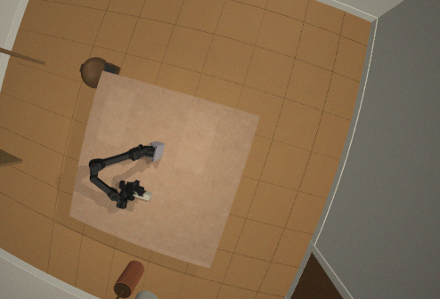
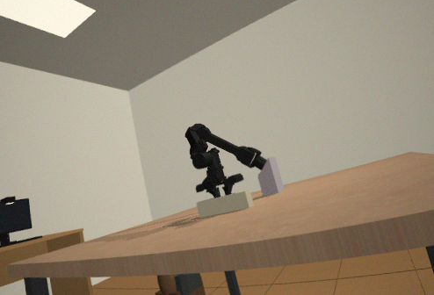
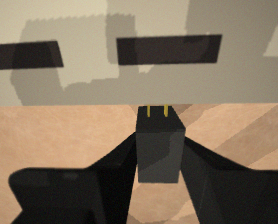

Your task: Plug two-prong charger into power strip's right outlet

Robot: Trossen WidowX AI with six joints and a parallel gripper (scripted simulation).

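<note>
Right now the dark charger is 20 mm ahead of my gripper tip and 10 mm above it.
</note>
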